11 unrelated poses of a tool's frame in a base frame.
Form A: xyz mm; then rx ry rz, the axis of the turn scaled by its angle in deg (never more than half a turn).
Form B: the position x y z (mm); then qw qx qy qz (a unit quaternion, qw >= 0). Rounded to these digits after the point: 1 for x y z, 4 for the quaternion.
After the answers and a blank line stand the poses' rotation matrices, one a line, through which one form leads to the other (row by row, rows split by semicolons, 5 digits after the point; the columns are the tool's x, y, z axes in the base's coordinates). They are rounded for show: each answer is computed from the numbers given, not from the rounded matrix.
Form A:
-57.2, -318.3, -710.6, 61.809, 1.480, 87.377
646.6, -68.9, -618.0, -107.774, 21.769, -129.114
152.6, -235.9, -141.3, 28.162, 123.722, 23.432
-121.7, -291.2, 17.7, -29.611, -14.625, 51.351
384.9, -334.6, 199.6, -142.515, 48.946, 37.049
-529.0, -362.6, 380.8, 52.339, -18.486, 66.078
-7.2, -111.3, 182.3, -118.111, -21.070, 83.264
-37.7, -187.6, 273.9, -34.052, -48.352, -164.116
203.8, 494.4, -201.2, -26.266, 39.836, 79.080
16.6, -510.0, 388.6, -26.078, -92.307, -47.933
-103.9, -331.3, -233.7, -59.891, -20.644, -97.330
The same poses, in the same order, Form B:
-57.2, -318.3, -710.6, 0.5946, 0.4643, 0.0111, 0.6564
646.6, -68.9, -618.0, 0.0908, -0.6329, 0.1278, -0.7582
152.6, -235.9, -141.3, 0.4303, 0.1970, 0.8656, 0.1639
-121.7, -291.2, 17.7, 0.8614, -0.2464, -0.1217, 0.4272
384.9, -334.6, 199.6, 0.2150, -0.8970, 0.3081, 0.2332
-529.0, -362.6, 380.8, 0.7296, 0.4148, -0.1465, 0.5237
-7.2, -111.3, 182.3, 0.2921, -0.7735, -0.1380, 0.5453
-37.7, -187.6, 273.9, 0.0484, -0.1950, -0.2768, -0.9397
203.8, 494.4, -201.2, 0.6924, -0.2052, 0.3112, 0.6178
16.6, -510.0, 388.6, 0.5932, -0.1958, -0.6930, -0.3599
-103.9, -331.3, -233.7, 0.5290, -0.4377, -0.1509, -0.7113

0.13813 -0.77016 0.62272; 0.79081 -0.29277 -0.53751; 0.59628 0.56669 0.56860
-0.18243 -0.02420 0.98292; -0.29943 -0.95084 -0.07898; 0.93652 -0.30872 0.16622
-0.55212 0.20000 0.80942; 0.48213 0.86862 0.11424; -0.68023 0.45332 -0.57601
0.60536 -0.67605 -0.42011; 0.79595 0.51359 0.32045; -0.00087 -0.52837 0.84901
0.70146 -0.65287 -0.28586; -0.45237 -0.71779 0.52928; -0.55074 -0.24196 -0.79884
0.40864 -0.88562 0.22064; 0.64257 0.10748 -0.75865; 0.64817 0.45179 0.61299
0.36722 -0.10504 -0.92418; 0.53198 -0.79133 0.30133; -0.76298 -0.60230 -0.23471
-0.91928 0.19900 0.33960; 0.01691 -0.84202 0.53919; 0.39324 0.50141 0.77068
0.04302 -0.98319 0.17742; 0.72777 0.15250 0.66865; -0.68447 0.10036 0.72210
-0.21954 0.69832 -0.68129; -0.15559 0.66433 0.73107; 0.96312 0.26650 -0.03720
-0.05731 0.88451 0.46300; -0.62040 -0.39490 0.67762; 0.78219 -0.24841 0.57138

